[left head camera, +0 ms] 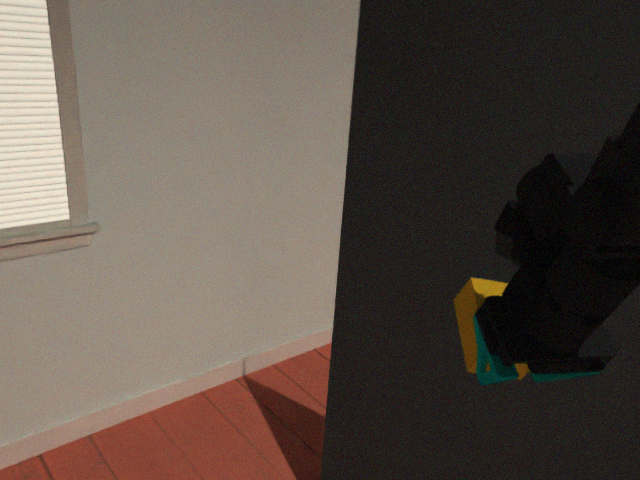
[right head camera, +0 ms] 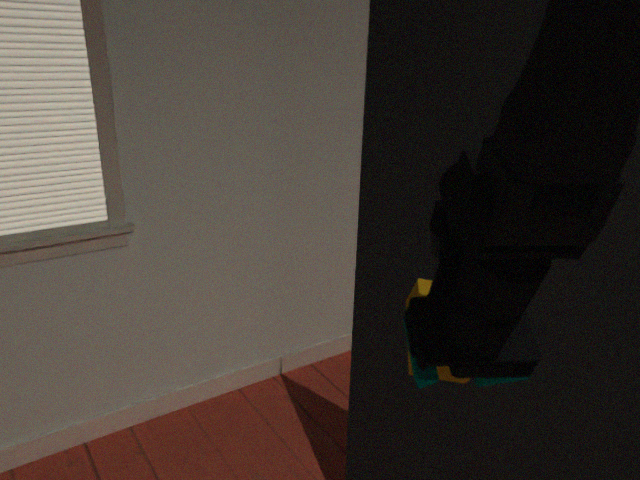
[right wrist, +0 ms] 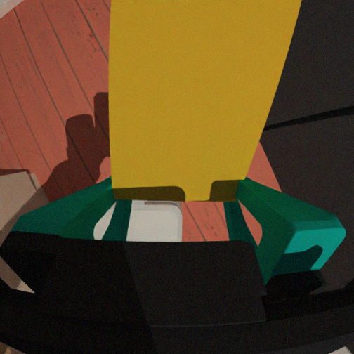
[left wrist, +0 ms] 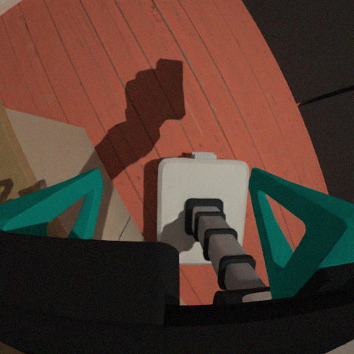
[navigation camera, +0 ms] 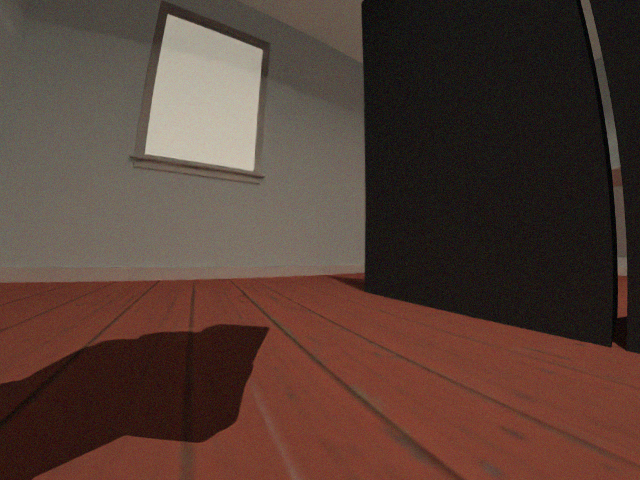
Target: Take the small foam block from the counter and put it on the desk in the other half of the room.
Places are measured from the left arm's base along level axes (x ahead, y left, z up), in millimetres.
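Where they show: right gripper, fingertip midpoint: (left head camera: 506,377) (right head camera: 447,381).
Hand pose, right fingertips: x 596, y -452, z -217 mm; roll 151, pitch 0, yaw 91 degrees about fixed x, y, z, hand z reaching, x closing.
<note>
After its pixels a point has its place.
The yellow foam block (left head camera: 465,330) {y -424, x 642, z -189 mm} (right head camera: 423,287) {y -438, x 657, z -144 mm} (right wrist: 190,100) is held between the teal fingers of my right gripper (right wrist: 177,175), which is shut on it. In both head cameras the block shows at the lower right, partly hidden by the dark gripper body, in front of a dark panel. In the right wrist view it fills the upper middle. My left gripper (left wrist: 175,176) shows in the left wrist view with its teal fingers wide open and nothing between them; the robot's own base shows far below. The counter and the desk cannot be made out for certain.
A tall dark partition (left head camera: 439,129) {y -641, x 1308, z -90 mm} (right head camera: 403,103) {y -575, x 1429, z -60 mm} (navigation camera: 485,155) {y -808, x 1003, z -848 mm} stands ahead at the right, its left edge near mid-picture. Beyond that edge are a wall (left head camera: 217,180) {y -195, x 2328, z -488 mm} with a window (navigation camera: 206,93) {y 641, x 1865, z 10 mm} and red plank floor (navigation camera: 336,387) {y -266, x 688, z -1410 mm}. A tan furniture piece (left wrist: 55,145) stands at left in the left wrist view.
</note>
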